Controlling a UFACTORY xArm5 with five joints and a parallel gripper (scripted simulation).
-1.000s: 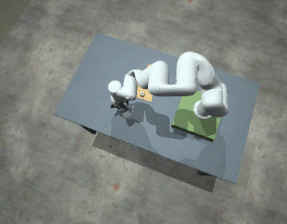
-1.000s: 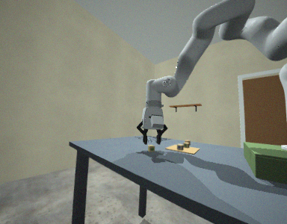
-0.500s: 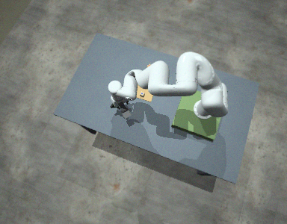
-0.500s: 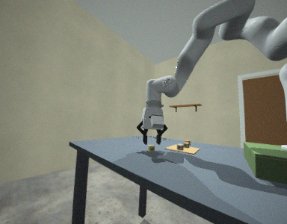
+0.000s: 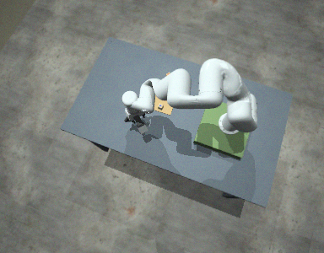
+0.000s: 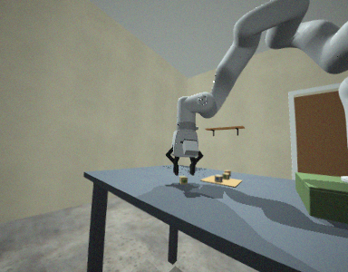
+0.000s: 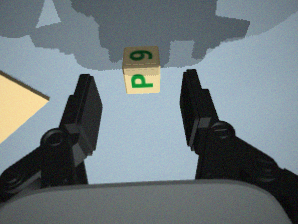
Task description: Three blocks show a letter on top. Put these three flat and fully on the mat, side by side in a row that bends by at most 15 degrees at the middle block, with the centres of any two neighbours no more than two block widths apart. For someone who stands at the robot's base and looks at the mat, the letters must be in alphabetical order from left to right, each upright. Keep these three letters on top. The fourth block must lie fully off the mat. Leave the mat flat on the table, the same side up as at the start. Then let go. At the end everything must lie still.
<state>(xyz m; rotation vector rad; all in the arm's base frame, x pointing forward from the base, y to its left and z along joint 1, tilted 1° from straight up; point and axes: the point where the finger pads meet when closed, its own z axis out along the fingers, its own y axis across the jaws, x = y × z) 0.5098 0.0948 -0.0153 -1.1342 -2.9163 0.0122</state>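
My hand is 40 mm above the block. The rest, counted from my hand: mat (150 mm to the right, 110 mm behind, 50 mm below).
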